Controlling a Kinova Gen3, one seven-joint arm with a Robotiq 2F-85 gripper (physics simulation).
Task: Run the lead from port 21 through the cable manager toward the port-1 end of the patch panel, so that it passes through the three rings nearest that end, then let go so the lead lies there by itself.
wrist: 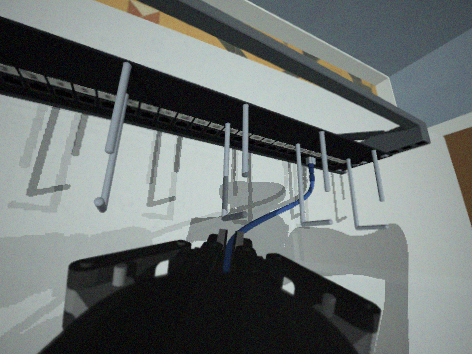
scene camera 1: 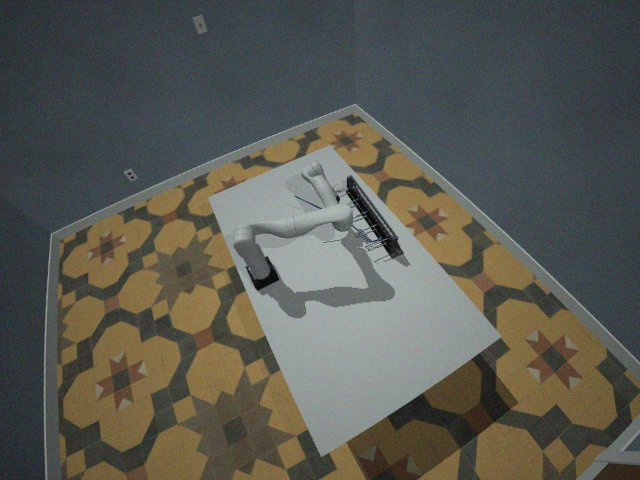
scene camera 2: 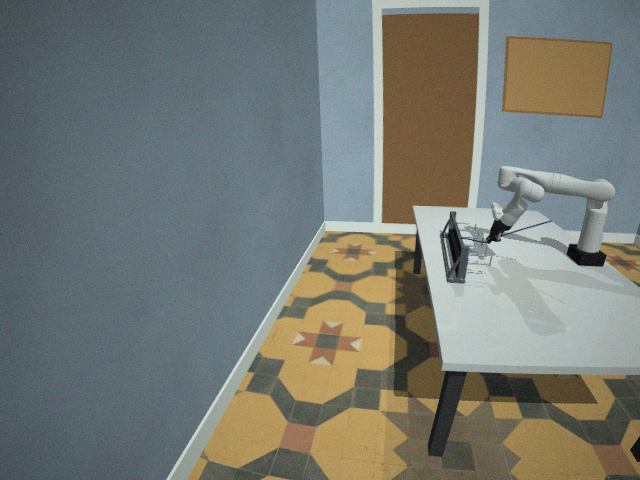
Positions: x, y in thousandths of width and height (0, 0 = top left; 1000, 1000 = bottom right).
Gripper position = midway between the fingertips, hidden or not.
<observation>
In view: my gripper (wrist: 488, 685) and a black patch panel (wrist: 58, 261).
</observation>
